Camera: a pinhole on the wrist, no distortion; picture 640 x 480 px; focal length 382.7 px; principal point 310.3 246.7 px. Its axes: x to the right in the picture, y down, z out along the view. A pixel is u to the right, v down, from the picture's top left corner.
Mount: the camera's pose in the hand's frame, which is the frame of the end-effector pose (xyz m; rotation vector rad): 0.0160 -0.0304 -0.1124 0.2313 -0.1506 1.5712
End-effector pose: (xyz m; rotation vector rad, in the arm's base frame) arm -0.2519 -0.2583 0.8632 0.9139 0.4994 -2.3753
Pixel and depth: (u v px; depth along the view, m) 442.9 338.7 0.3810
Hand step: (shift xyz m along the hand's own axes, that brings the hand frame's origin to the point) -0.0561 0.0048 0.2932
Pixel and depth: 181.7 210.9 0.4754
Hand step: 0.0856 -0.2990 0.3078
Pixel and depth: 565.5 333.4 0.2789
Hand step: -0.0332 0.0822 0.2058
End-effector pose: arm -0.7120 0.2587 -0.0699 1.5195 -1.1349 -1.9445
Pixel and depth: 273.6 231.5 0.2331
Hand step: 0.0374 -0.1079 0.1077
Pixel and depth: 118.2 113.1 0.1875
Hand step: 0.0914 -0.1658 0.0434
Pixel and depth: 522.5 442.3 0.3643
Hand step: -0.1516 0.0753 0.2986
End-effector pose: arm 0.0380 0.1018 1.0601 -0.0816 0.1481 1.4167
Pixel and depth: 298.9 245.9 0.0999
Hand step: 0.0214 -0.0573 -0.0163
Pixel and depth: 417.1 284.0 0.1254
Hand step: 0.0102 -0.0267 0.0182
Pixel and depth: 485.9 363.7 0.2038
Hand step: -0.0359 0.0105 0.1108
